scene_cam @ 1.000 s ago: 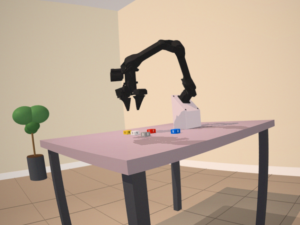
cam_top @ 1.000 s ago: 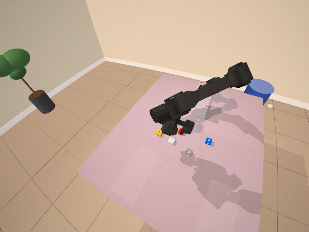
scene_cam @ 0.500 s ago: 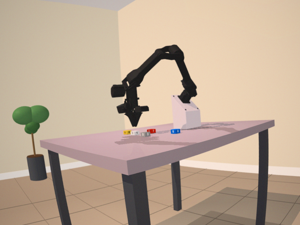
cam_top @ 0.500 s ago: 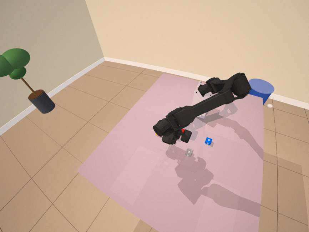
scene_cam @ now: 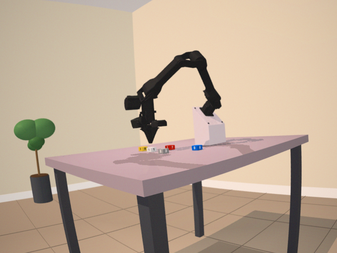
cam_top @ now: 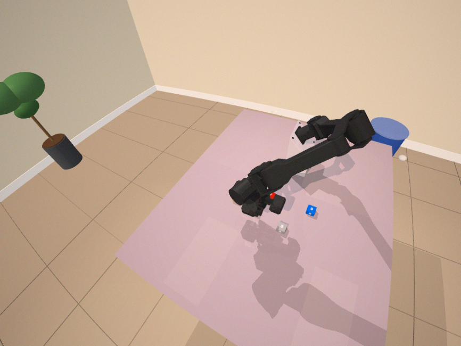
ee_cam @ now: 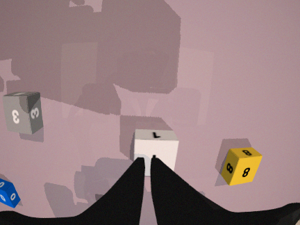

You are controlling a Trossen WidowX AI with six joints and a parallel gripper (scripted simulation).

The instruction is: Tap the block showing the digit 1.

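My gripper tip is 100 mm to the left of the yellow block, 30 mm above it and 20 mm past it. Also, from my gripper tip: blue block 180 mm to the left, 110 mm behind, 30 mm below.
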